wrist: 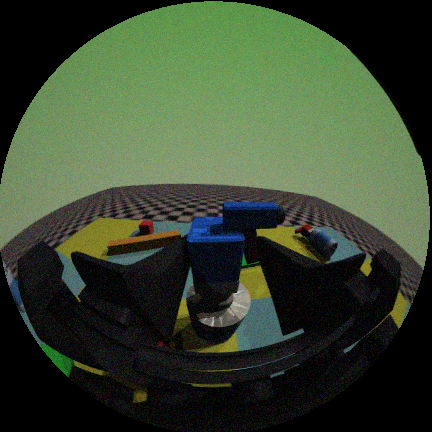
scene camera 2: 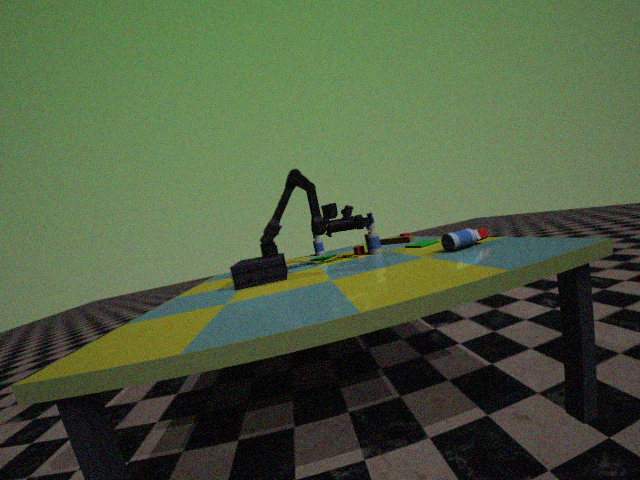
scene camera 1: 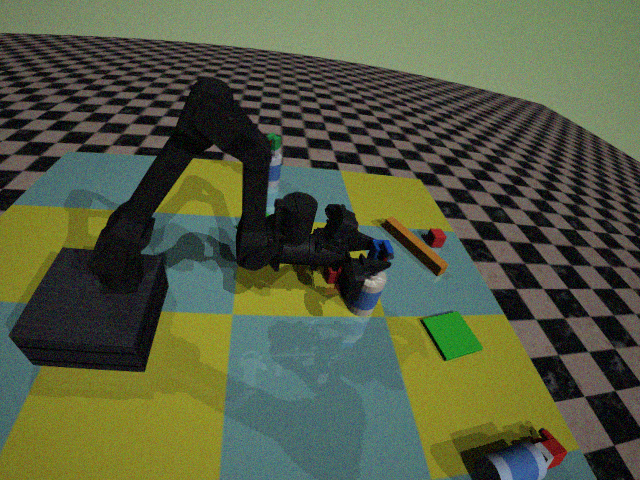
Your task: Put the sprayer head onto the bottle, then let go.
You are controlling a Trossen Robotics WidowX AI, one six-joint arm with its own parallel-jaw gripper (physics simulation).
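Places are measured from the arm's base along level axes (x ahead, y left, z up), in metres.
Where they show: gripper, between the fingertips: (wrist: 225, 240) (scene camera 2: 371, 220) (scene camera 1: 386, 254); arm's base, origin of its link: (scene camera 2: 269, 256) (scene camera 1: 121, 279).
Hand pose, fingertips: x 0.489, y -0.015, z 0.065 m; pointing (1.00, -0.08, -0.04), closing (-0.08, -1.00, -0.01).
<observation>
Things, the pixels of their centre, and the offset from my fingertips. "pt": a spot on its surface instead.
- blue sprayer head, a spot on its surface: (wrist: 216, 257) (scene camera 1: 373, 249) pt 0.027 m back, 0.011 m left, 0.006 m up
- red block, middle of its body: (scene camera 1: 334, 271) (scene camera 2: 359, 250) 0.058 m back, 0.089 m left, 0.135 m down
- orange bar, middle of its body: (scene camera 1: 413, 244) (wrist: 143, 242) (scene camera 2: 394, 240) 0.197 m ahead, 0.183 m left, 0.140 m down
- red cube, middle of its body: (scene camera 1: 435, 237) (wrist: 146, 227) 0.281 m ahead, 0.207 m left, 0.135 m down
- green tile, middle of its body: (scene camera 1: 452, 334) (scene camera 2: 421, 244) 0.172 m ahead, 0.102 m right, 0.150 m down
- green-topped spray bottle, a spot on its surface: (scene camera 1: 273, 173) pt 0.167 m back, 0.480 m left, 0.105 m down
The blue sprayer head (scene camera 1: 383, 248) (scene camera 2: 370, 216) (wrist: 216, 257) is upright between the fingers of my gripper (scene camera 1: 378, 255) (scene camera 2: 370, 221) (wrist: 225, 240), which is shut on it. Its nozzle points to the right in the wrist view. The bottle (scene camera 1: 368, 298) (scene camera 2: 373, 243) (wrist: 237, 309), white with a blue band, stands upright directly below. In the wrist view the head's dark lower end is at the bottle's neck, covers its opening and looks a little left of the middle of the pale shoulder. Whether it touches or sits on the neck is hidden.
A red block (scene camera 1: 331, 275) (scene camera 2: 359, 250) is close beside the bottle. An orange bar (scene camera 1: 414, 245) (wrist: 144, 242), a red cube (scene camera 1: 437, 237) (wrist: 146, 227) and a green tile (scene camera 1: 452, 334) lie beyond. A green-topped spray bottle (scene camera 1: 273, 173) stands behind the arm; a red-topped one (scene camera 1: 519, 462) (scene camera 2: 459, 239) (wrist: 320, 242) lies on its side.
</observation>
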